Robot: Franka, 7 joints.
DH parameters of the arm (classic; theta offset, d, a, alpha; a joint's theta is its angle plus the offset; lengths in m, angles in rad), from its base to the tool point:
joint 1: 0 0.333 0 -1.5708
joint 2: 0 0 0 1.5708
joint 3: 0 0.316 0.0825 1.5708
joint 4: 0 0 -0.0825 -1.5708
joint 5: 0 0.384 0 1.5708
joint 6: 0 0 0.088 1.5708
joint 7: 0 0.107 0 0
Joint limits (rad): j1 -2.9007..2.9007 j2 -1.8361..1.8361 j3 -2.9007..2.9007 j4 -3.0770..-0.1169 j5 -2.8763..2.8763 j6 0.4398..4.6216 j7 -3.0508..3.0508
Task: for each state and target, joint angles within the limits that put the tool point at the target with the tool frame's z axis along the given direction. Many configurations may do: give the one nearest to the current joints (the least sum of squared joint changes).
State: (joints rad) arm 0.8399 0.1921 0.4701 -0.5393 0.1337 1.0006 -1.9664
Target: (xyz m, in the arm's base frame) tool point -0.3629 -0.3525 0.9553 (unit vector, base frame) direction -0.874 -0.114 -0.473
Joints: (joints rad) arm 1.1206 -0.5884 1.3453 -0.2020 0.9477 1.5623 -1.9664
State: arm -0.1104 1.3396 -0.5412 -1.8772 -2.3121 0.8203 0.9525
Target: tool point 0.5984 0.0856 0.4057 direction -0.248 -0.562 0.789
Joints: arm 0.3907 0.6223 -0.0715 -1.7361 -2.0452 0.5736 0.9525
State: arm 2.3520 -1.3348 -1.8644 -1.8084 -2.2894 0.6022 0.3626
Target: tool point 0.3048 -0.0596 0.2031 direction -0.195 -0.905 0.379
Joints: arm 2.1395 -0.8323 -2.0042 -2.5979 -1.4194 0.4398 0.3626
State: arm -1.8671 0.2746 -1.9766 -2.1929 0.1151 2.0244 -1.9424
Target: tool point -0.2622 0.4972 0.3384 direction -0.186 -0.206 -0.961
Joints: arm -1.9623 -0.2657 -2.2504 -2.0823 0.0701 2.1541 -1.9424
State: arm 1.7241 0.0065 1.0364 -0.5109 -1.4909 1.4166 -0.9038
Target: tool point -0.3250 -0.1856 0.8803 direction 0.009 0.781 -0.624
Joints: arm 1.9585 -0.3024 1.5340 -0.8992 -0.8423 0.7564 -0.9038
